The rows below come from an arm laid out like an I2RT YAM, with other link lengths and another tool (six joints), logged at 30 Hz.
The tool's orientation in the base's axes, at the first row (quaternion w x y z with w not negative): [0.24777 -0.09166 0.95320 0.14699]
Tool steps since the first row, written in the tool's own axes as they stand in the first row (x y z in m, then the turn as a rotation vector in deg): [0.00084 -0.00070 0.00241 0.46 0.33 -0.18]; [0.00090 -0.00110 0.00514 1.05 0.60 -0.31]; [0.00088 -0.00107 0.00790 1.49 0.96 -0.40]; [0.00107 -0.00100 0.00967 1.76 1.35 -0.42]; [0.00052 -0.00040 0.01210 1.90 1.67 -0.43]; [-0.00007 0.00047 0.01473 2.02 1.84 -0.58]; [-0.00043 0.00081 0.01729 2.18 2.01 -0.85]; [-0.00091 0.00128 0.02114 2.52 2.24 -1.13]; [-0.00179 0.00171 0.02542 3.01 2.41 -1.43]
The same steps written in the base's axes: [0.00052 0.00004 -0.00259 -0.56 0.20 0.00]; [0.00179 0.00055 -0.00499 -1.19 0.36 -0.12]; [0.00303 0.00148 -0.00728 -1.70 0.62 -0.18]; [0.00363 0.00210 -0.00883 -2.04 0.95 -0.21]; [0.00504 0.00351 -0.01045 -2.24 1.24 -0.20]; [0.00650 0.00525 -0.01214 -2.45 1.33 -0.09]; [0.00787 0.00644 -0.01402 -2.75 1.39 0.09]; [0.00988 0.00818 -0.01688 -3.23 1.48 0.21]; [0.01244 0.01007 -0.01991 -3.82 1.49 0.26]
